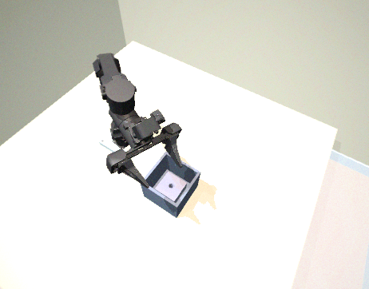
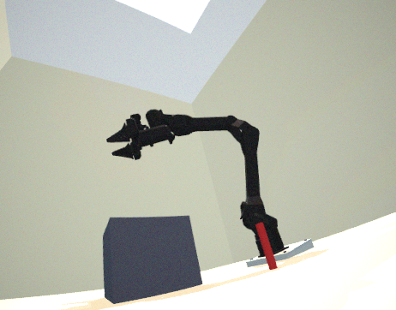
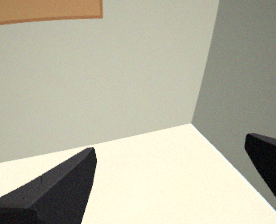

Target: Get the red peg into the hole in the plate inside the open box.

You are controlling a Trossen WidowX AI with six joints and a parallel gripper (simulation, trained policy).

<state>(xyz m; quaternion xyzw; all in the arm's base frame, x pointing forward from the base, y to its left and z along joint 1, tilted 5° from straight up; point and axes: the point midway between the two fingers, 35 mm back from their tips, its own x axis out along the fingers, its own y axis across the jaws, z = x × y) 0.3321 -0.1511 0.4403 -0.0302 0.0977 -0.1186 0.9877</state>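
The red peg is 39 cm below my gripper tip, 28 cm to the left of it and 25 cm behind it. From my gripper tip the other things lie so: pale plate: 38 cm below, 11 cm to the left, 8 cm behind.
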